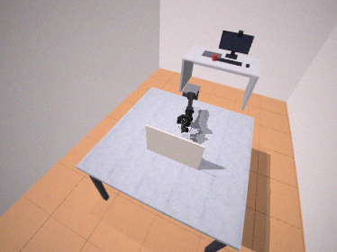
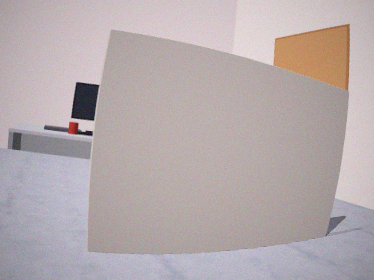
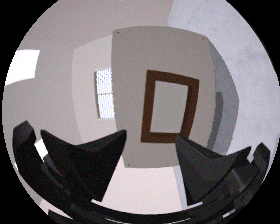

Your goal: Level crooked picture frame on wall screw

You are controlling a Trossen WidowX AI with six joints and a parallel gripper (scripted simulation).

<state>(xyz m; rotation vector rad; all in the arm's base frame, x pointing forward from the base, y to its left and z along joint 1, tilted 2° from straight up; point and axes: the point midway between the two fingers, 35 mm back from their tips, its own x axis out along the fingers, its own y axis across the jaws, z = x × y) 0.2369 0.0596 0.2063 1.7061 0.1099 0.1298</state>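
Right now the brown wooden picture frame is 130 mm ahead of my gripper tip, 50 mm below it and 20 mm to the left of it. The rest, counted from my gripper tip: wall panel 150 mm ahead, 60 mm below, 10 mm to the left.
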